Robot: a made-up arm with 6 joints. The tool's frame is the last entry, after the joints.
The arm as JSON. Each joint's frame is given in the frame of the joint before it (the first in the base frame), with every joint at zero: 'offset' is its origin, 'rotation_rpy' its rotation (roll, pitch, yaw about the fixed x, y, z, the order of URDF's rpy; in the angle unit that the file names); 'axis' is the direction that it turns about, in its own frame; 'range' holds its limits. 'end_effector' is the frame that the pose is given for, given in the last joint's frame.
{
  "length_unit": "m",
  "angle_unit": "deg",
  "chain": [
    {
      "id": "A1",
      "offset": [
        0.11,
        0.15,
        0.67
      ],
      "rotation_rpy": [
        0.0,
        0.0,
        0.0
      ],
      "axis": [
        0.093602,
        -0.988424,
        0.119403
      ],
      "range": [
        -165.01,
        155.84
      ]
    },
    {
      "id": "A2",
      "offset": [
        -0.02,
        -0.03,
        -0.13
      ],
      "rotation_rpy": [
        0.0,
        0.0,
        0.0
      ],
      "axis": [
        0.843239,
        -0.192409,
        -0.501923
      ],
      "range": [
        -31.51,
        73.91
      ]
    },
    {
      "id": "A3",
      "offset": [
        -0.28,
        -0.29,
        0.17
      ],
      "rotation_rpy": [
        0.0,
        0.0,
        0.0
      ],
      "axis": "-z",
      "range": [
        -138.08,
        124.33
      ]
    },
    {
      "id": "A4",
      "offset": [
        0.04,
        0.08,
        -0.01
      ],
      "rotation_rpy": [
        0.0,
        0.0,
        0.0
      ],
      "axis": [
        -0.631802,
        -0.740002,
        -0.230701
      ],
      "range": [
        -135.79,
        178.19
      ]
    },
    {
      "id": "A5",
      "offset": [
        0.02,
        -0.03,
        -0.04
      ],
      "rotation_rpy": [
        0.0,
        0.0,
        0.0
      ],
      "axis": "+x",
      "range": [
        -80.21,
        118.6
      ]
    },
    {
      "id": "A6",
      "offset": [
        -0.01,
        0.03,
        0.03
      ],
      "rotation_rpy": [
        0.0,
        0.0,
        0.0
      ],
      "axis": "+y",
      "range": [
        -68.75,
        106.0
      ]
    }
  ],
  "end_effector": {
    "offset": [
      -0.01,
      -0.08,
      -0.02
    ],
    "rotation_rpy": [
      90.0,
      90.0,
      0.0
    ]
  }
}
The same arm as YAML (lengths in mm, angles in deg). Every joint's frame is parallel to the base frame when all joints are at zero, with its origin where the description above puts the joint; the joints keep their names.
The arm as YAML. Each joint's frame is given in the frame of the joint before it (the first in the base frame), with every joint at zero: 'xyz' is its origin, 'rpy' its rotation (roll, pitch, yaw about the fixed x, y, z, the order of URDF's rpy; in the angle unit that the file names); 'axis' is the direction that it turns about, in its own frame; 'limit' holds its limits. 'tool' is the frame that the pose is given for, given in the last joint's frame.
units:
  length: mm
  angle: deg
joints:
  - name: A1
    type: revolute
    origin:
      xyz: [110.0, 150.0, 670.0]
      rpy: [0.0, 0.0, 0.0]
    axis: [0.093602, -0.988424, 0.119403]
    limit:
      lower: -165.01
      upper: 155.84
  - name: A2
    type: revolute
    origin:
      xyz: [-20.0, -30.0, -130.0]
      rpy: [0.0, 0.0, 0.0]
    axis: [0.843239, -0.192409, -0.501923]
    limit:
      lower: -31.51
      upper: 73.91
  - name: A3
    type: revolute
    origin:
      xyz: [-280.0, -290.0, 170.0]
      rpy: [0.0, 0.0, 0.0]
    axis: [0.0, 0.0, -1.0]
    limit:
      lower: -138.08
      upper: 124.33
  - name: A4
    type: revolute
    origin:
      xyz: [40.0, 80.0, -10.0]
      rpy: [0.0, 0.0, 0.0]
    axis: [-0.631802, -0.740002, -0.230701]
    limit:
      lower: -135.79
      upper: 178.19
  - name: A5
    type: revolute
    origin:
      xyz: [20.0, -30.0, -40.0]
      rpy: [0.0, 0.0, 0.0]
    axis: [1.0, 0.0, 0.0]
    limit:
      lower: -80.21
      upper: 118.6
  - name: A6
    type: revolute
    origin:
      xyz: [-10.0, 30.0, 30.0]
      rpy: [0.0, 0.0, 0.0]
    axis: [0.0, 1.0, 0.0]
    limit:
      lower: -68.75
      upper: 106.0
tool:
  origin:
    xyz: [-10.0, -80.0, -20.0]
    rpy: [90.0, 90.0, 0.0]

